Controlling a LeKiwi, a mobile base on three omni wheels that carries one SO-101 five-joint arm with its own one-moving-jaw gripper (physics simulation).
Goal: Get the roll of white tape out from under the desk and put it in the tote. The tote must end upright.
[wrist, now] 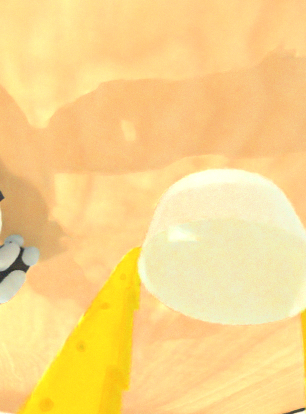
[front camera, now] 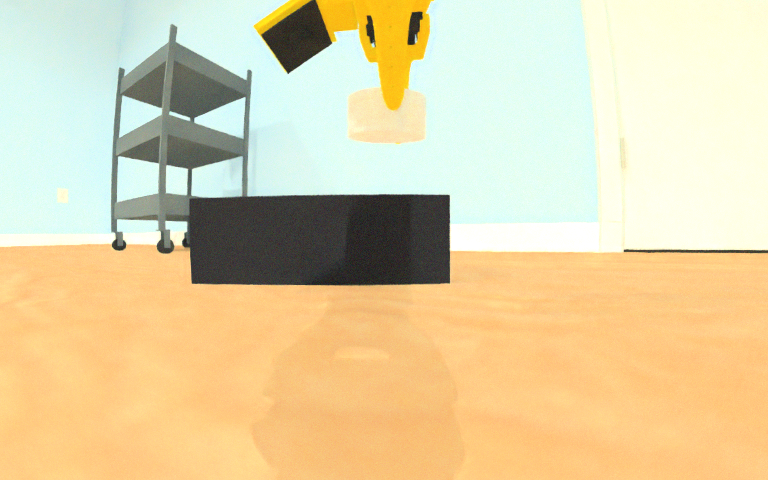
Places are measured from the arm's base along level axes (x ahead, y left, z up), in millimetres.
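Pixels of known places: hand, its tool point: [wrist: 145, 259] [front camera: 393, 102].
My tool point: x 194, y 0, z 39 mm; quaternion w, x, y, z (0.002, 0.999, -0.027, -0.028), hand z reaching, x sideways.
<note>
Ahead of a thing's pixels: the offset from my tool point to its middle.
The roll of white tape @(dx +26, dy +4, dz +2 mm) [front camera: 368, 121] [wrist: 225, 270] hangs in the air in my gripper. In the wrist view the yellow jaws stand at its left and right sides, and the right jaw shows as a thin strip at the edge. My gripper [front camera: 393, 107] is shut on the roll. The black tote @(dx +248, dy +95, dz -78 mm) [front camera: 271, 240] stands upright on the floor in the front camera view, below the roll and farther forward. A darker shadow falls on the right part of its front wall. The inside of the tote is hidden. The desk does not show in these views.
A grey three-tier cart [front camera: 164, 135] stands behind the tote at the left. A light blue wall with a white baseboard [front camera: 526, 237] runs behind, and a pale door [front camera: 690, 124] is at the right. One of my base wheels [wrist: 15, 265] shows at the left of the wrist view.
</note>
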